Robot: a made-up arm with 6 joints. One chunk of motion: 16 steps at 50 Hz.
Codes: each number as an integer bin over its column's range. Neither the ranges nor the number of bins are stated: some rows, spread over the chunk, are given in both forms.
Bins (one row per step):
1: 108 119 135 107 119 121
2: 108 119 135 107 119 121
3: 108 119 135 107 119 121
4: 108 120 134 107 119 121
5: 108 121 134 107 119 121
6: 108 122 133 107 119 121
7: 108 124 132 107 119 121
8: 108 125 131 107 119 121
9: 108 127 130 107 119 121
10: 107 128 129 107 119 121
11: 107 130 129 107 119 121
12: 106 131 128 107 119 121
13: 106 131 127 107 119 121
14: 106 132 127 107 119 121
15: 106 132 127 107 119 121
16: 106 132 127 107 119 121
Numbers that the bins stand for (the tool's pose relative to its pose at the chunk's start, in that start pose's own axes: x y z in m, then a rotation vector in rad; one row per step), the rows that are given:
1: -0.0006 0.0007 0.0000 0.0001 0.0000 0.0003
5: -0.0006 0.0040 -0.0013 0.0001 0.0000 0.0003
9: -0.0006 0.0142 -0.0067 0.0001 0.0000 0.0003
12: -0.0037 0.0209 -0.0093 0.0001 0.0000 0.0003
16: -0.0037 0.0226 -0.0107 0.0001 0.0000 0.0003
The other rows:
2: -0.0006 0.0007 0.0000 0.0001 0.0000 0.0003
3: -0.0006 0.0007 0.0000 0.0001 0.0000 0.0003
4: -0.0006 0.0024 -0.0013 0.0001 0.0000 0.0003
6: -0.0006 0.0057 -0.0027 0.0001 0.0000 0.0003
7: -0.0006 0.0091 -0.0040 0.0001 0.0000 0.0003
8: -0.0006 0.0108 -0.0053 0.0001 0.0000 0.0003
10: -0.0022 0.0158 -0.0080 0.0001 0.0000 0.0003
11: -0.0022 0.0192 -0.0080 0.0001 0.0000 0.0003
13: -0.0037 0.0209 -0.0107 0.0001 0.0000 0.0003
14: -0.0037 0.0226 -0.0107 0.0001 0.0000 0.0003
15: -0.0037 0.0226 -0.0107 0.0001 0.0000 0.0003

